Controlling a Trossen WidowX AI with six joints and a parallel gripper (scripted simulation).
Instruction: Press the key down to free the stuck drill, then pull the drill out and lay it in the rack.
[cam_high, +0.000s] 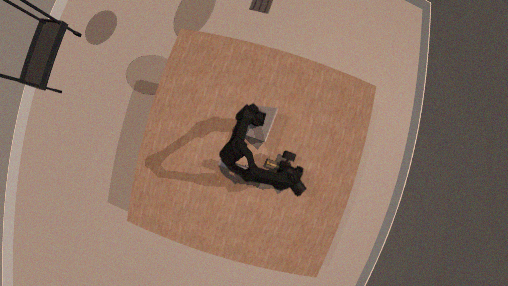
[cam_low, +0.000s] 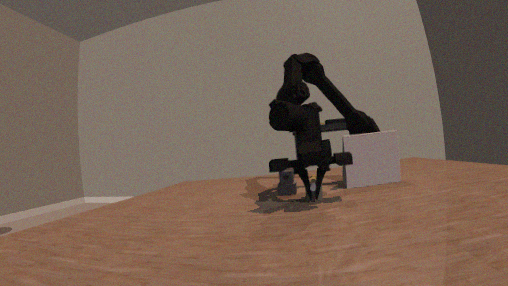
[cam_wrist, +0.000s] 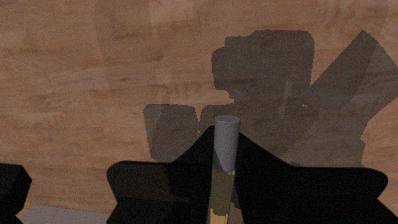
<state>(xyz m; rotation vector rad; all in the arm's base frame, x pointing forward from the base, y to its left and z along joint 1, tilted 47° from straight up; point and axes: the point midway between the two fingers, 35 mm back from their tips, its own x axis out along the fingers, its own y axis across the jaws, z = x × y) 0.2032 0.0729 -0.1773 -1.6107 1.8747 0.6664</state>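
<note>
My gripper tip is 1 cm past the drill, 4 cm to the left of it and 4 cm below it. The rest, counted from my gripper tip: grey rack (1 cm behind, 5 cm to the right, 1 cm above).
</note>
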